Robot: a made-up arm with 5 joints.
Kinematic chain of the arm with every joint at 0, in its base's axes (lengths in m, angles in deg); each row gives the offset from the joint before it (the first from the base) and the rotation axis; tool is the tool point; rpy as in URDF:
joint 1: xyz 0 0 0.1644 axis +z
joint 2: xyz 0 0 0 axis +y
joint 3: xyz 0.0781 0 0.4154 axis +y
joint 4: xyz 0.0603 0 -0.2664 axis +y
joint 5: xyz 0.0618 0 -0.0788 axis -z
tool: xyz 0 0 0 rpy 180 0 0
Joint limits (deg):
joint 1: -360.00..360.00
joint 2: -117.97..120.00
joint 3: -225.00..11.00
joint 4: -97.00..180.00
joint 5: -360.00..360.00
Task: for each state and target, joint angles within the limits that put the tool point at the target. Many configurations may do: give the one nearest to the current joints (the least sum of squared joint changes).
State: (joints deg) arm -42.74 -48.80 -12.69 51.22 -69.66
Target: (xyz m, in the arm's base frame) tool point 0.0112 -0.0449 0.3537
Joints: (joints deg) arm -75.99 -56.45 -11.31 52.93 -69.66
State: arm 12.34 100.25 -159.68 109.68 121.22
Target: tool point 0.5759 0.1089 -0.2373
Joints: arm 10.71 105.74 -156.71 111.02 121.22
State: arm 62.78 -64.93 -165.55 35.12 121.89
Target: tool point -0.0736 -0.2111 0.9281
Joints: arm 70.78 -27.59 -156.26 29.10 121.89
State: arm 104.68 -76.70 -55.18 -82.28 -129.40
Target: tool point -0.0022 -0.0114 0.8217
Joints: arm 79.08 -32.36 -86.95 -57.99 -129.40
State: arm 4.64 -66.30 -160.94 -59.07 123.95
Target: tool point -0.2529 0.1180 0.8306
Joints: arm -25.01 -29.79 -145.96 -58.00 123.95
